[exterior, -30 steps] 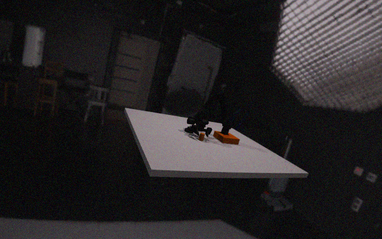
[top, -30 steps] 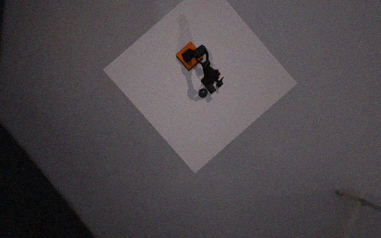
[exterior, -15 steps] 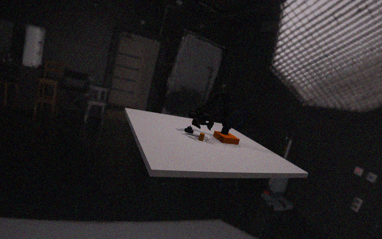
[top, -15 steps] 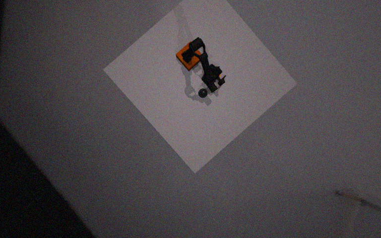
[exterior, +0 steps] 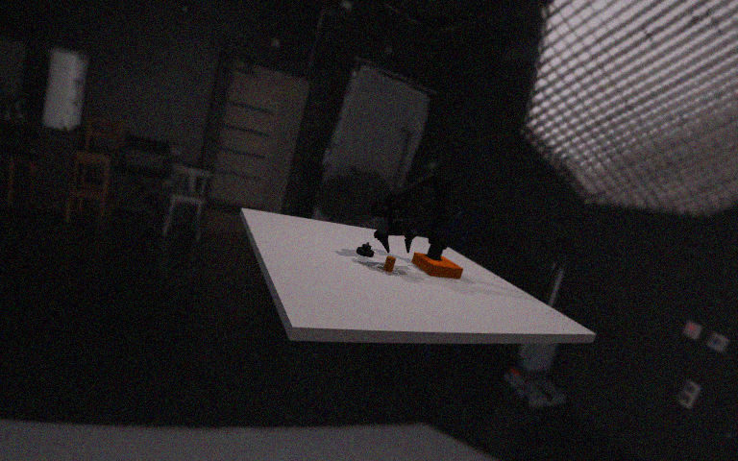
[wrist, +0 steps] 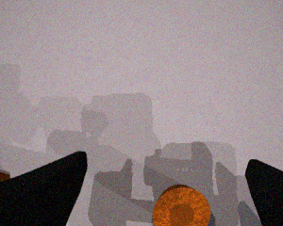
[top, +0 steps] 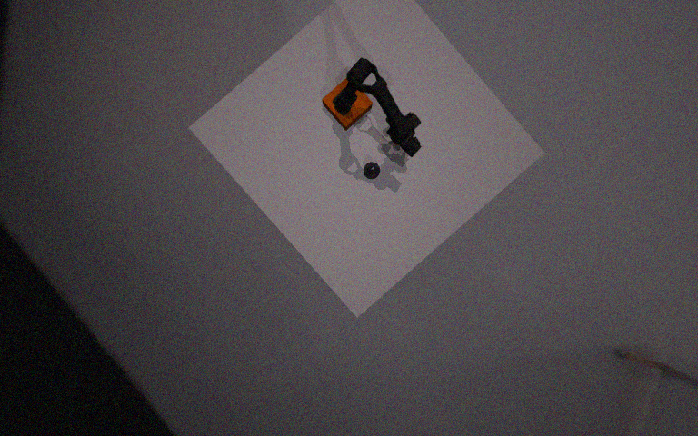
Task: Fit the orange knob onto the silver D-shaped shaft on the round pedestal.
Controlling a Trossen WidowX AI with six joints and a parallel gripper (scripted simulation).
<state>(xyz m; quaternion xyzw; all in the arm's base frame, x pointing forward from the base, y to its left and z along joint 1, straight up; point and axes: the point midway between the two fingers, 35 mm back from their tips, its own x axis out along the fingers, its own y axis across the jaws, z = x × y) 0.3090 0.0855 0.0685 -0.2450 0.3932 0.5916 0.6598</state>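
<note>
Right now my gripper tip is 3 cm to the left of the orange knob and 5 cm above it. Round my gripper tip: pedestal with D-shaped shaft 24 cm to the right, 6 cm below.
</note>
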